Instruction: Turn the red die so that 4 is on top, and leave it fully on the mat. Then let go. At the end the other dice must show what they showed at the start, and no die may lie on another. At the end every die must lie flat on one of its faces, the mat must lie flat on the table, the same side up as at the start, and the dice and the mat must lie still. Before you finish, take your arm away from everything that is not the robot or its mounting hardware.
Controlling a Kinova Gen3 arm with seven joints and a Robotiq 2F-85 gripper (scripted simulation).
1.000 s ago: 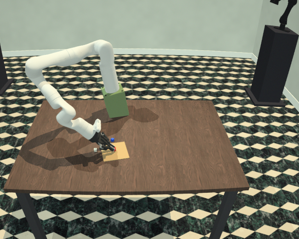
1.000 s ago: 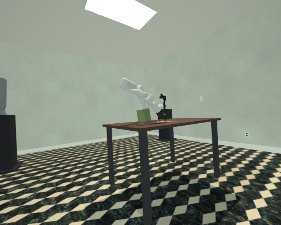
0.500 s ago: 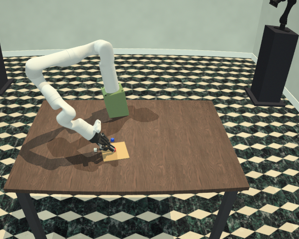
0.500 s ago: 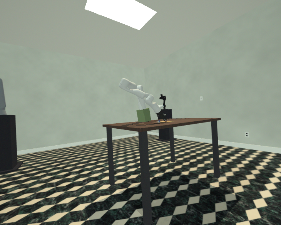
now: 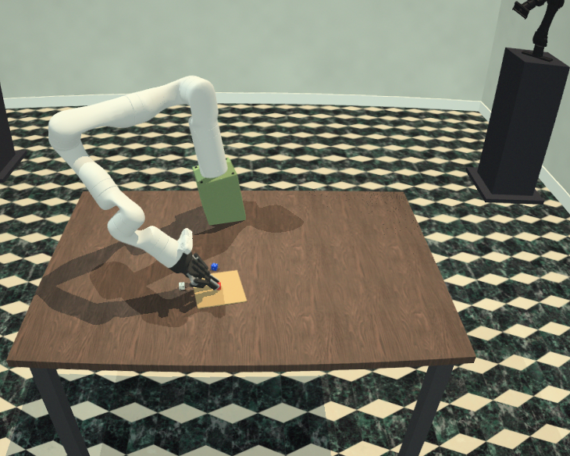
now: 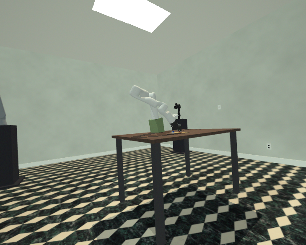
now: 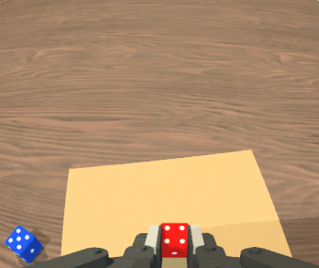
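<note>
The red die lies 10 mm to the left of my hand and 20 mm below it. From my hand the other things lie so: mat: 10 mm to the left, 30 mm below; then white die: 90 mm to the right, 20 mm below; then blue die: 100 mm behind, 20 mm below.
</note>
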